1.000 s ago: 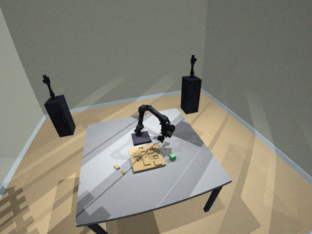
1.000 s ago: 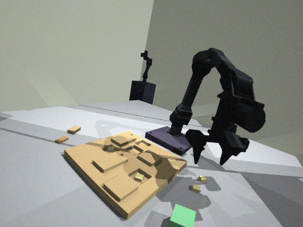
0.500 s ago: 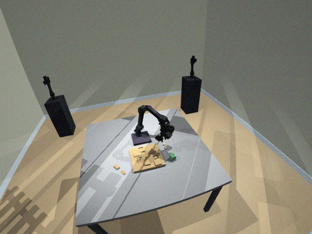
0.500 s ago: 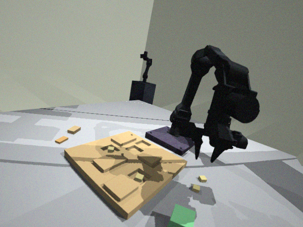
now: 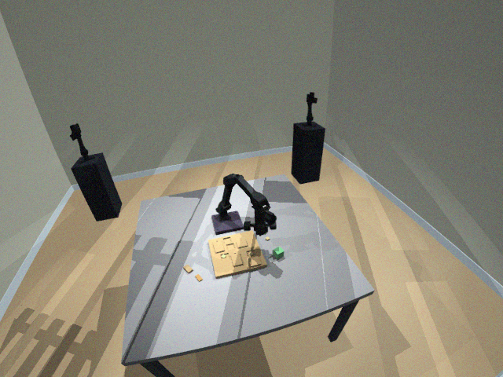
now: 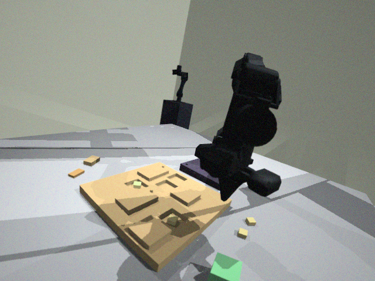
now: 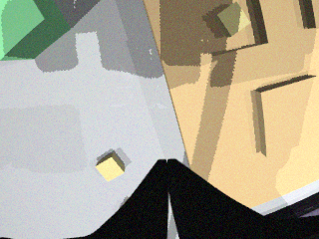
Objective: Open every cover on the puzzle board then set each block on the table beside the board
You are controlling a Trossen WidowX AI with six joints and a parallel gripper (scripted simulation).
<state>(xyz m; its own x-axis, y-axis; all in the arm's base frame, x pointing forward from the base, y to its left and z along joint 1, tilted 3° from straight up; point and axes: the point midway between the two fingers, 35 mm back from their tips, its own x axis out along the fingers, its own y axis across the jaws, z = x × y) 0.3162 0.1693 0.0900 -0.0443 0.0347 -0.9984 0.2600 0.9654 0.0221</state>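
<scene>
Right now my gripper tip is 110 mm short of the green cube, 80 mm to the right of it and 60 mm above it.
</scene>
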